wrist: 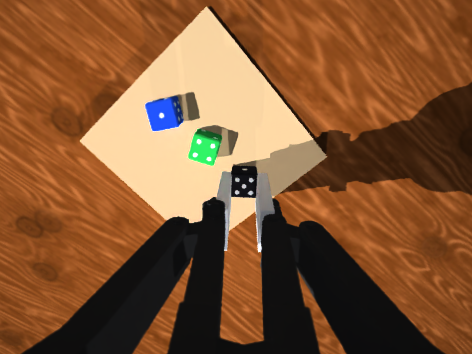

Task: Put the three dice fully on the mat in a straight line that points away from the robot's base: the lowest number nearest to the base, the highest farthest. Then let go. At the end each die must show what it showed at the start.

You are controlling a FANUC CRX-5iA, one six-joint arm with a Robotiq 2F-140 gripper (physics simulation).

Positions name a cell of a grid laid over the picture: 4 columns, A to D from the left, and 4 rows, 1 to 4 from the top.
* my gripper: C3
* black die: C3
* square mat: B2
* green die: B2
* blue die: B2
